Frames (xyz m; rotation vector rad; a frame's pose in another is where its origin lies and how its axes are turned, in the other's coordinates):
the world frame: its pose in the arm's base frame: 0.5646 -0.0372 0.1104 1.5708 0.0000 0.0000
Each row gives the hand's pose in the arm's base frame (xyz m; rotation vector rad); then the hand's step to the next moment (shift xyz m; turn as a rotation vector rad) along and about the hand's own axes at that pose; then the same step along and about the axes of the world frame.
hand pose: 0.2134 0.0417 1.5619 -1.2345 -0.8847 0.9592
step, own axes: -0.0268 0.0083 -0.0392 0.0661 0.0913 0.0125
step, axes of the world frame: 0.0260 -0.0140 0.0381 0.0021 -0.0869 -0.0728
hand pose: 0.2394 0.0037 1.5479 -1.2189 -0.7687 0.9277
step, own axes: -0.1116 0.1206 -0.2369 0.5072 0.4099 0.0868
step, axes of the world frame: 0.1401 -0.1643 0.1910 0.0739 -0.3835 -0.5294
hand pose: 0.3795 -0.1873 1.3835 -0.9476 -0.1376 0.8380
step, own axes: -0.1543 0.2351 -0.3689 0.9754 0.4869 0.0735
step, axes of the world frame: -0.0745 -0.3631 0.2789 0.3568 -0.5639 -0.8652
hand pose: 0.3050 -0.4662 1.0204 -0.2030 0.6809 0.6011
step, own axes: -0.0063 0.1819 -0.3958 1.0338 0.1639 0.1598
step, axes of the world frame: -0.3196 -0.2961 -0.0004 0.6266 -0.5405 -0.6607
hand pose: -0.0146 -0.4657 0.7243 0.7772 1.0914 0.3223
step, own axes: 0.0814 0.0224 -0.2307 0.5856 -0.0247 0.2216
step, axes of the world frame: -0.1645 -0.0932 -0.1569 0.4554 -0.3579 -0.2392
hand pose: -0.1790 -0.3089 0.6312 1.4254 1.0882 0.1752
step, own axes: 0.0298 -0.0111 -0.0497 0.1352 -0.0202 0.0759
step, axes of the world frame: -0.0233 -0.0132 -0.0526 0.1149 -0.1002 -0.0348
